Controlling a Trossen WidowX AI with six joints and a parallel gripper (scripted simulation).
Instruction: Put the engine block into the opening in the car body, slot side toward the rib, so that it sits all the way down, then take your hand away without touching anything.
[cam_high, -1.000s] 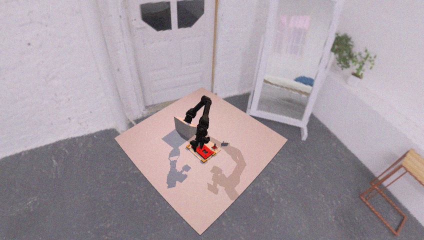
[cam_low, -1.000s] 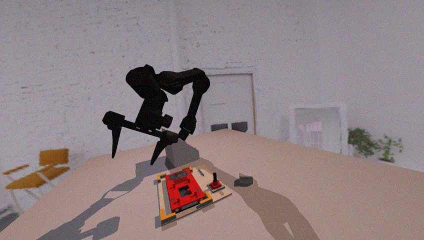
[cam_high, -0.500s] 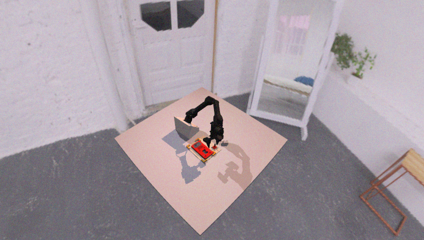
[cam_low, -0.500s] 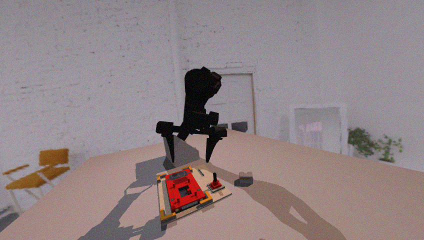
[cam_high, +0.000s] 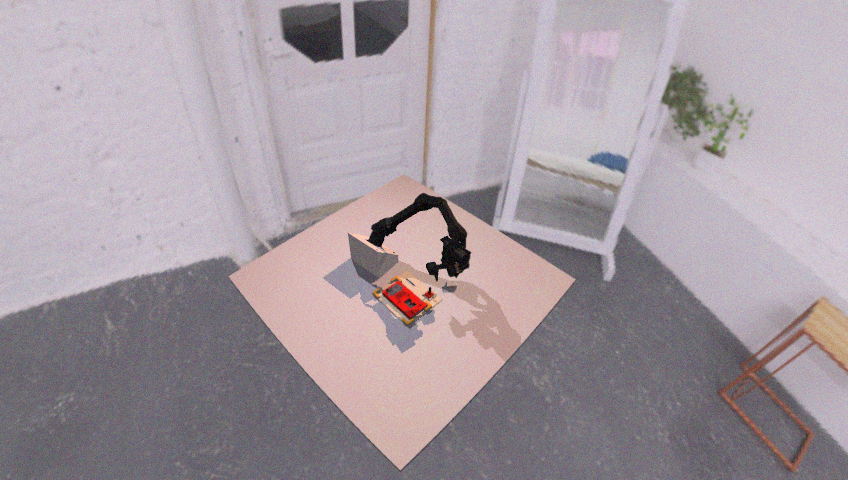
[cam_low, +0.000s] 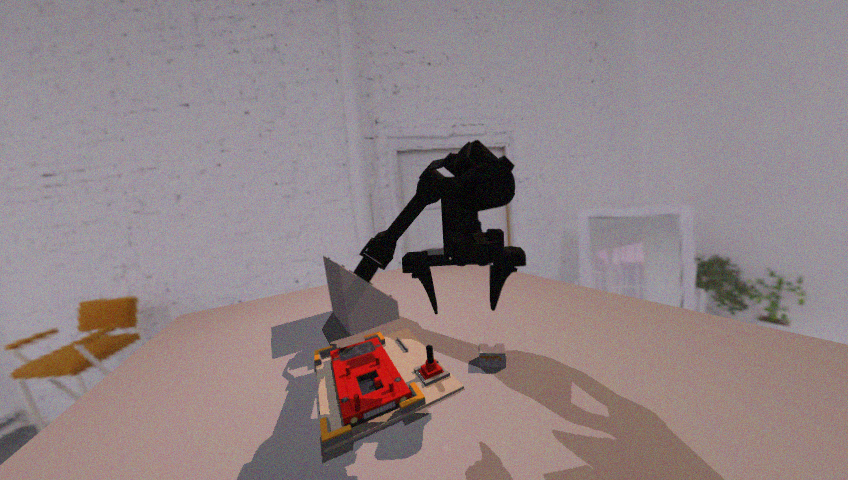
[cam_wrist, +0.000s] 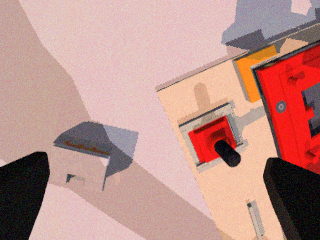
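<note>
Right now the engine block is 1 cm behind my gripper tip, 8 cm to the left of it and 12 cm below it. Also, from my gripper tip: black peg (6 cm behind, 3 cm to the right, 10 cm below).
</note>
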